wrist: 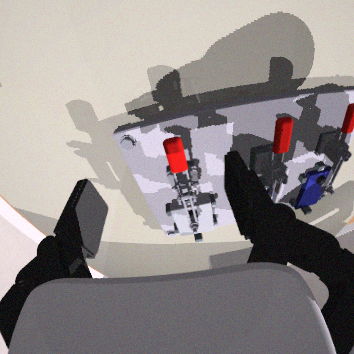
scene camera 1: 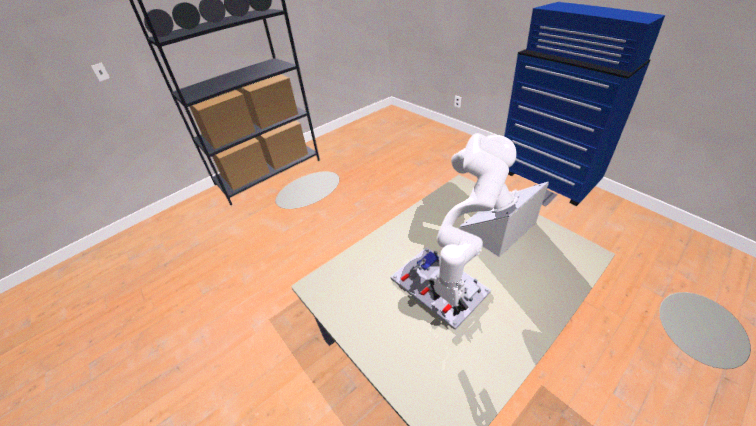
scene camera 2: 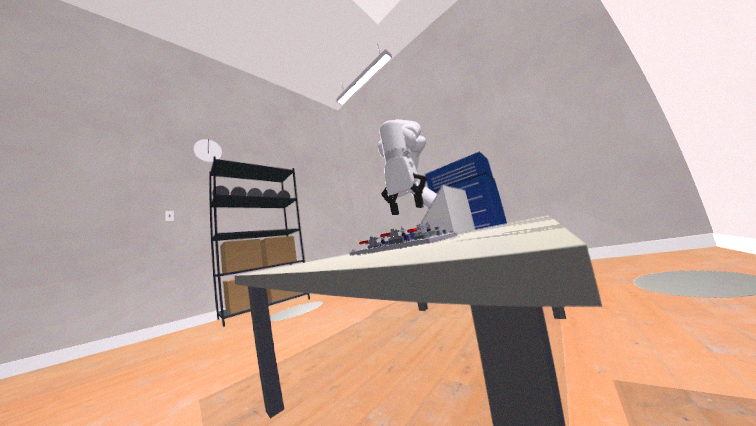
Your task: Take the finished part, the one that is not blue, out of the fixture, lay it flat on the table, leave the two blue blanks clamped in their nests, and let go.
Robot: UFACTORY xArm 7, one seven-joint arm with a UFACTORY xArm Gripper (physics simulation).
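Frame: origin at the arm's base, x left, y ahead, z down, level; metres.
Where they show: gripper, fingertip midpoint: (wrist: 158,181) (scene camera 1: 446,305) (scene camera 2: 407,211); arm's base, link origin: (scene camera 1: 504,205) (scene camera 2: 441,206).
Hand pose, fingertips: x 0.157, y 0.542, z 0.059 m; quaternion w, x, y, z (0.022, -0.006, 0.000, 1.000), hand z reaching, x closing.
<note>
Each offset is from my fingertips to the centre of the thing. "pt": to the spot under its first point. Level surfaces: height alone.
The fixture plate @(dy -0.103, dx -0.129, dz +0.097 m) (scene camera 1: 454,322) (scene camera 2: 366,250) (wrist: 212,142) lies on the table with three red-handled clamps. The pale, non-blue part @(dy -0.160, dx -0.024, dz +0.076 m) (wrist: 204,213) sits in the leftmost nest of the wrist view, under a clamp arm; its red handle @(dy -0.023, dx -0.012, dz +0.058 m) (wrist: 176,156) points away from the part. Whether that clamp presses on it, I cannot tell. One blue blank @(dy -0.146, dx -0.243, dz +0.079 m) (scene camera 1: 428,259) (wrist: 312,188) sits in the far-end nest. The middle blank is mostly hidden behind my right finger in the wrist view. My gripper (scene camera 1: 447,298) (scene camera 2: 406,206) (wrist: 158,181) is open and empty, above the fixture, its fingers apart on either side of the pale part's nest in the wrist view.
The middle red handle @(dy -0.014, dx -0.122, dz +0.053 m) (wrist: 283,135) and far red handle @(pt dy -0.001, dx -0.224, dz +0.059 m) (wrist: 349,118) stand up from the plate. The arm's grey pedestal (scene camera 1: 489,232) (scene camera 2: 449,209) stands behind the fixture on the table @(dz +0.105 m) (scene camera 1: 343,275) (scene camera 2: 529,246). A blue tool chest (scene camera 1: 571,113) and a shelf rack (scene camera 1: 232,80) stand beyond.
</note>
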